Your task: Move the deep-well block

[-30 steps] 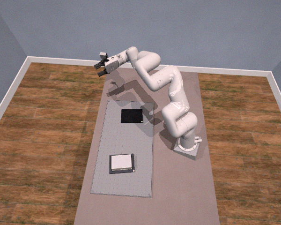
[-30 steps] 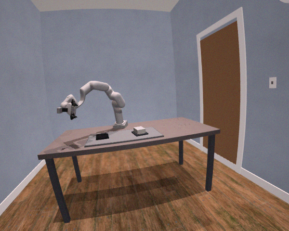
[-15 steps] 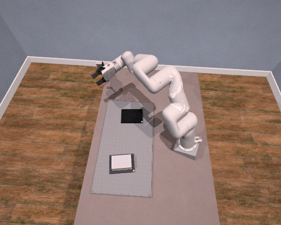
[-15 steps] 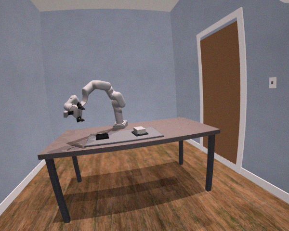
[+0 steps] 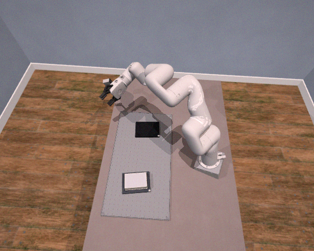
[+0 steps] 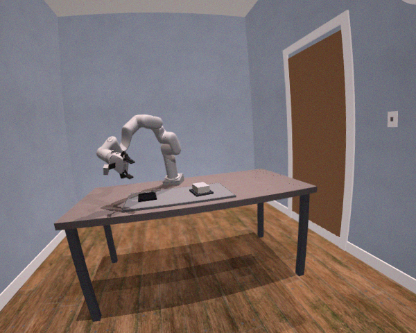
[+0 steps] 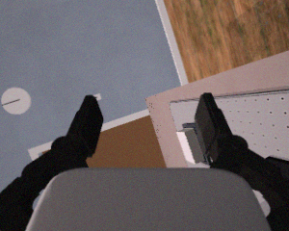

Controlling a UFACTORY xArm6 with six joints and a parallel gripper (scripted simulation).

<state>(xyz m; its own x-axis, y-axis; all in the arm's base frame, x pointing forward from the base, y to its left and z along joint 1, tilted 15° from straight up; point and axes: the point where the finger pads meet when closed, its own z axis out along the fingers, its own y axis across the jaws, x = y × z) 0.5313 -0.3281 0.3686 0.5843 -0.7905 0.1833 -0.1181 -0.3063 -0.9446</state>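
My hand is 13 cm past the white deep-well block, 45 cm to the right of it and 20 cm above it. The rest, counted from my hand: black plate nest N2: 24 cm behind, 9 cm to the left, 23 cm below; then dark plate nest N1: 13 cm behind, 45 cm to the left, 23 cm below.
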